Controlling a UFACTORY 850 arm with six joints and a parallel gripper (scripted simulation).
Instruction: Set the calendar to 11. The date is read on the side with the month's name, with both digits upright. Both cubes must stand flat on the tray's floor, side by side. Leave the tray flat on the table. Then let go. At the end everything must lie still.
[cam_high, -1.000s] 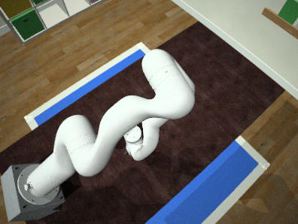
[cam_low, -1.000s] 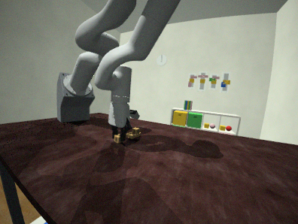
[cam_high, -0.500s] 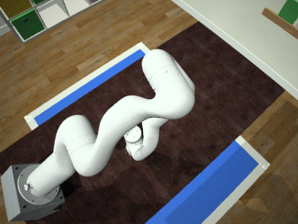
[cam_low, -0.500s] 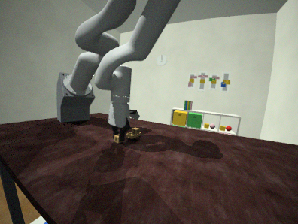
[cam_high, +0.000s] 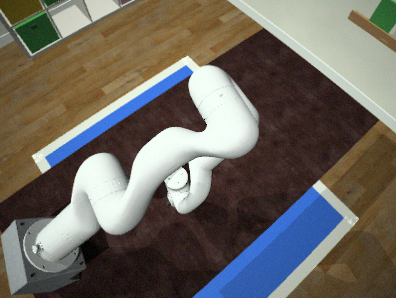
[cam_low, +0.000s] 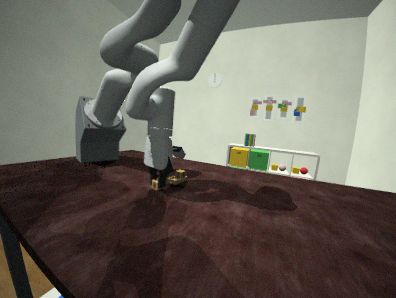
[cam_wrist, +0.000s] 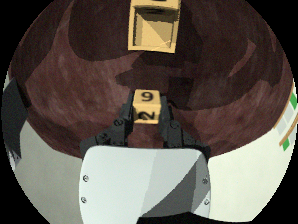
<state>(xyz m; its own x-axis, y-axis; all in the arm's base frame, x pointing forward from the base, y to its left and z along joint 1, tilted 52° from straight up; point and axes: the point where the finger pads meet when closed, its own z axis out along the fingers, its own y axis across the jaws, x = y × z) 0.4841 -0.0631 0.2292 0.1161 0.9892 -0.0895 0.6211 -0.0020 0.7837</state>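
Right now the cube is 13 cm to the left of my hand and 2 cm ahead of it. Also, from my hand: wooden tray (11 cm to the left, 2 cm below, 2 cm ahead).
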